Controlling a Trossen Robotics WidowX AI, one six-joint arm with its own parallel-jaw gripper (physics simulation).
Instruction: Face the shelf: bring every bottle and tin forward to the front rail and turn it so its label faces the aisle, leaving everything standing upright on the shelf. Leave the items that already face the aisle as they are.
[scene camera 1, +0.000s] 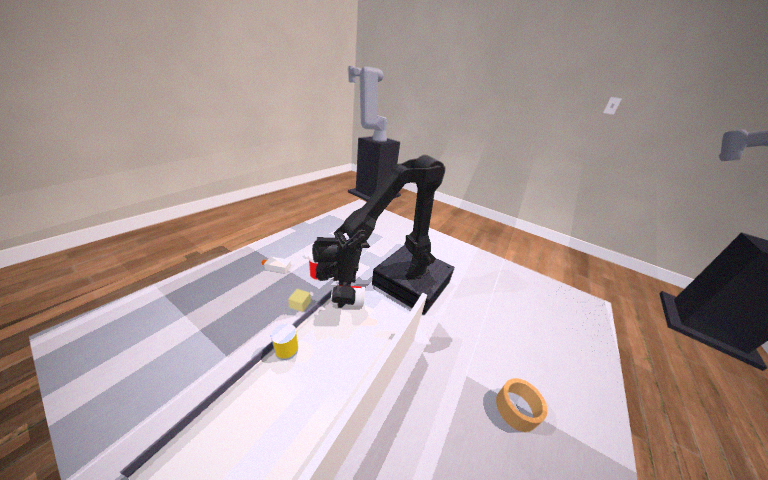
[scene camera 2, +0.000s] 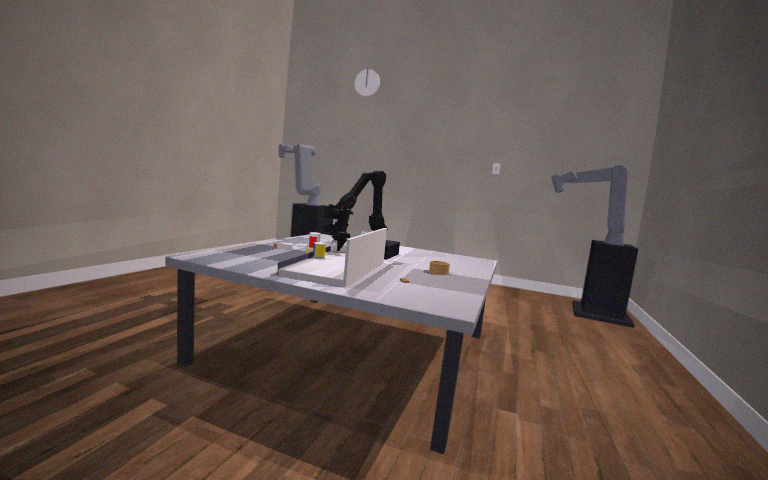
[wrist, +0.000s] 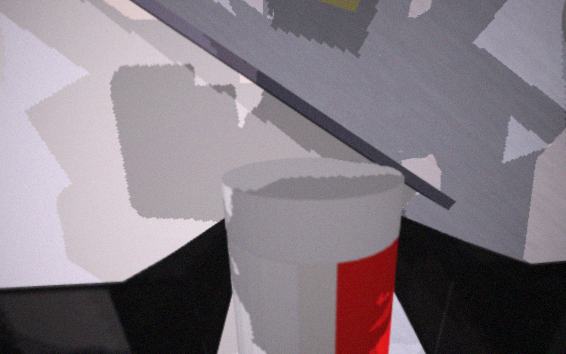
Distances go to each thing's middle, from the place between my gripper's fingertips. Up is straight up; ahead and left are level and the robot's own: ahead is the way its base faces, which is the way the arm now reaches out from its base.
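There is the yellow tin (scene camera 1: 284, 338), which sits 200 mm ahead of my hand, 30 mm to the left of it and 30 mm above it. The dark front rail (scene camera 1: 188, 418) is 240 mm ahead of my hand and 10 mm below it. As for the white back panel (scene camera 2: 364, 253), I find it 190 mm ahead of my hand, 280 mm to the left of it and 50 mm above it.
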